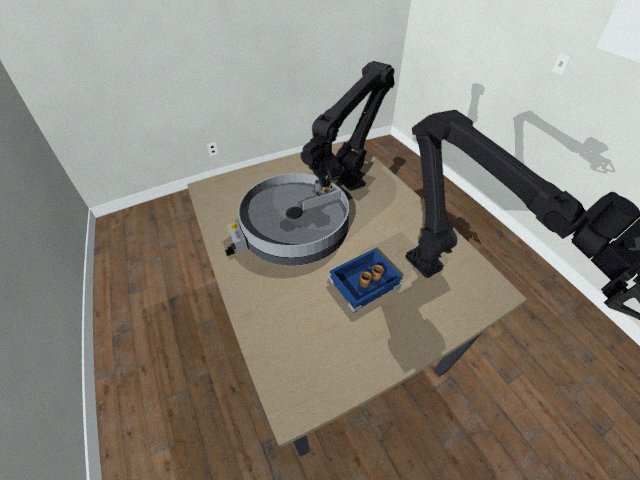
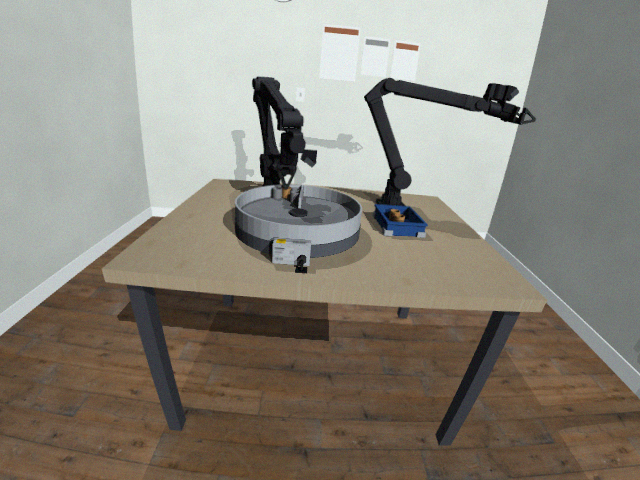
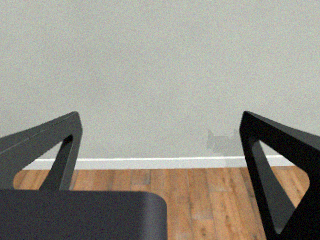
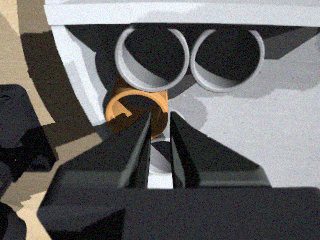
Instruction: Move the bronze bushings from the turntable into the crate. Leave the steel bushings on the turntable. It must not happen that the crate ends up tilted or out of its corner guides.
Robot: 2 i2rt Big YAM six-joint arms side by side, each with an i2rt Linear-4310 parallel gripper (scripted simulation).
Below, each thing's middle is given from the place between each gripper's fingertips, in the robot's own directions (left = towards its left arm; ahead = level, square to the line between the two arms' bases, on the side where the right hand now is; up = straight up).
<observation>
Now: the blue crate (image 1: 347, 275) 43 cm to the left of my right hand, 8 cm below it and 6 cm ahead of it.
I see my left gripper 25 cm short of the blue crate, 56 cm to the left of it and 43 cm above it.
</observation>
